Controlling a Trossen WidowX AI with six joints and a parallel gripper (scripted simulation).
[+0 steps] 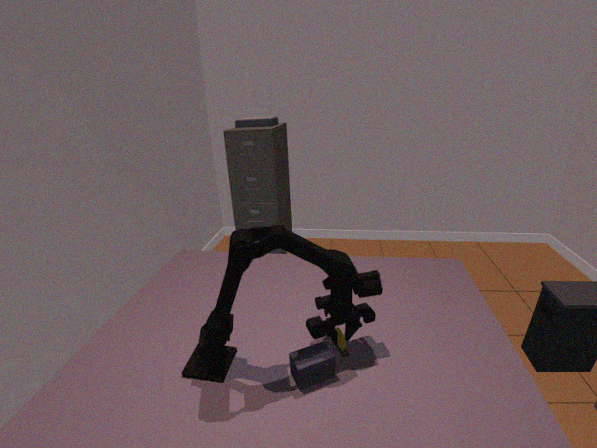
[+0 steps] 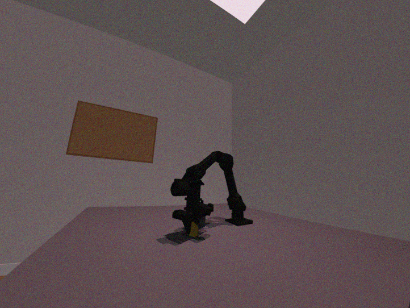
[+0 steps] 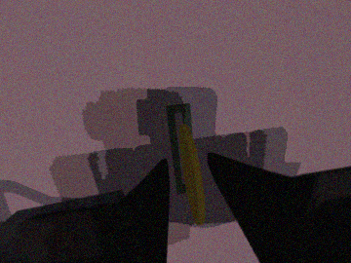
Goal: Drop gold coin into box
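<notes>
Now: the gold coin 1 cm above my gripper tip.
</notes>
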